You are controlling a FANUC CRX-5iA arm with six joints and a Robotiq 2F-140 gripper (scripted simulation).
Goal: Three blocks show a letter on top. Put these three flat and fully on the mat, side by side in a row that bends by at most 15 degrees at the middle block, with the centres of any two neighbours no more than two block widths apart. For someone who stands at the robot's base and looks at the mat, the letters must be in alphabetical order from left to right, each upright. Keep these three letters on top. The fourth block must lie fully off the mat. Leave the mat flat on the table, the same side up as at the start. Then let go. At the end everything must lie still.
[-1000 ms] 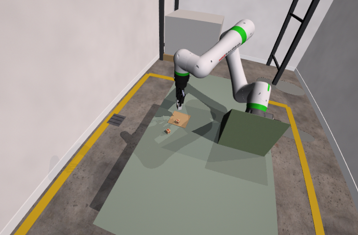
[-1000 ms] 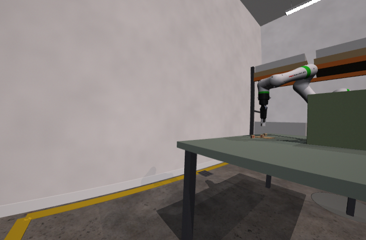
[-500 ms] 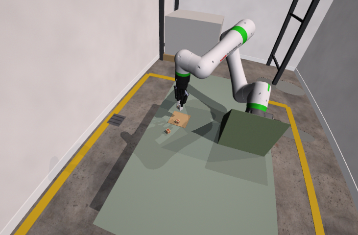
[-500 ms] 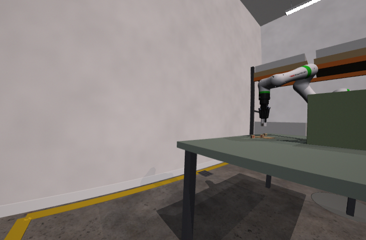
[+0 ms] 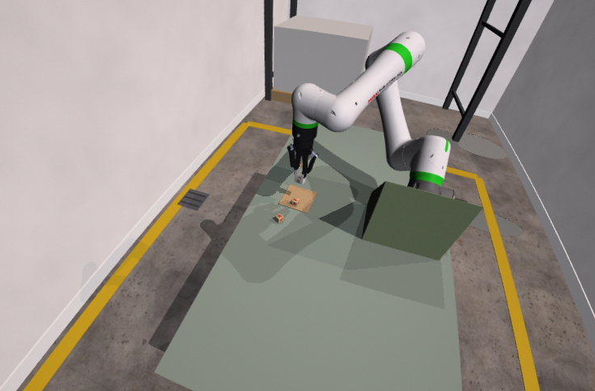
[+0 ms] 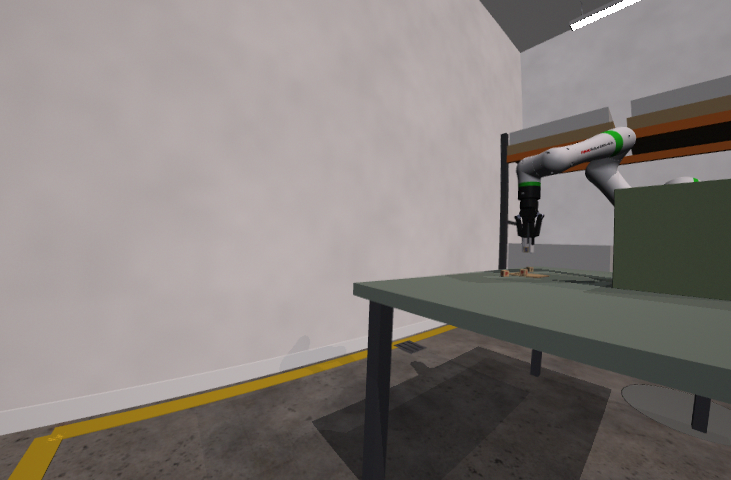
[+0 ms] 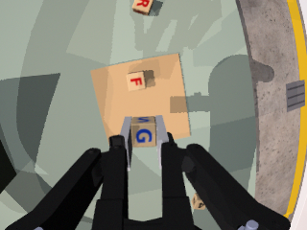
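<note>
My gripper is now 14 cm above the tan mat. From my hand the other things lie so: R block: 15 cm to the left, 12 cm below, 4 cm ahead.
</note>
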